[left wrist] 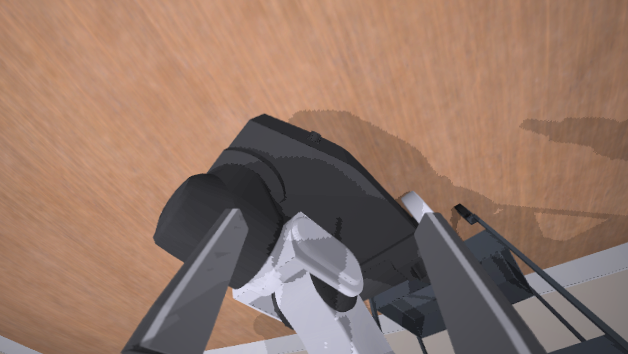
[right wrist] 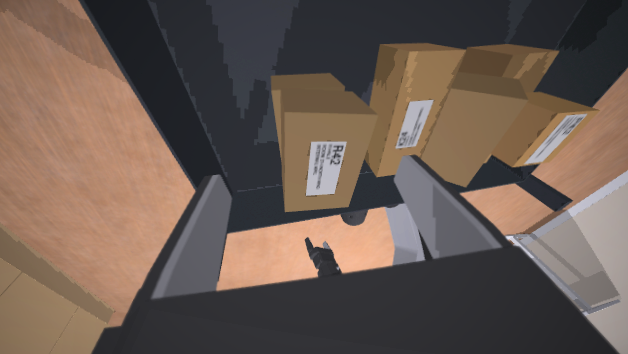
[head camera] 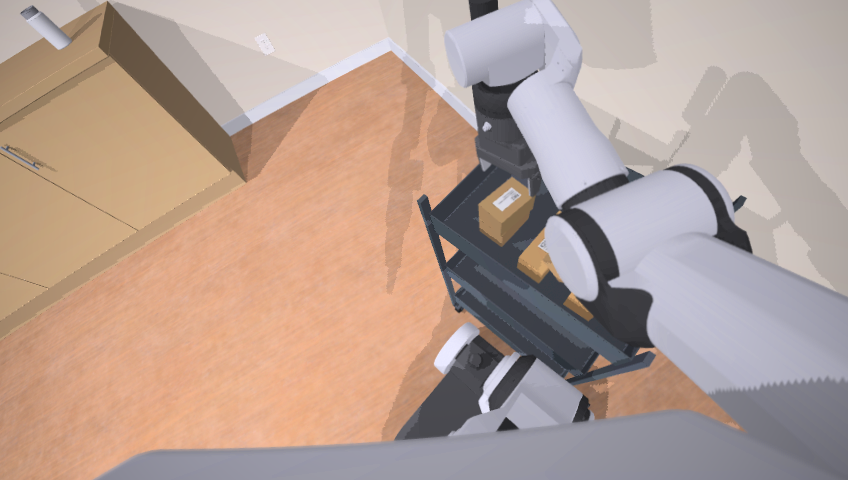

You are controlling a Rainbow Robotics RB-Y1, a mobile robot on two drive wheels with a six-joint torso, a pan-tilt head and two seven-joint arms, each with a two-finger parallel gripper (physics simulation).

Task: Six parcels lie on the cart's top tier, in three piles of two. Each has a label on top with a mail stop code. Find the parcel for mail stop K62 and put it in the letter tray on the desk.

my left gripper: left wrist 328,221; right wrist 315,240
my right gripper: right wrist 315,177; head camera 509,179; not seen in the left wrist view (out of frame)
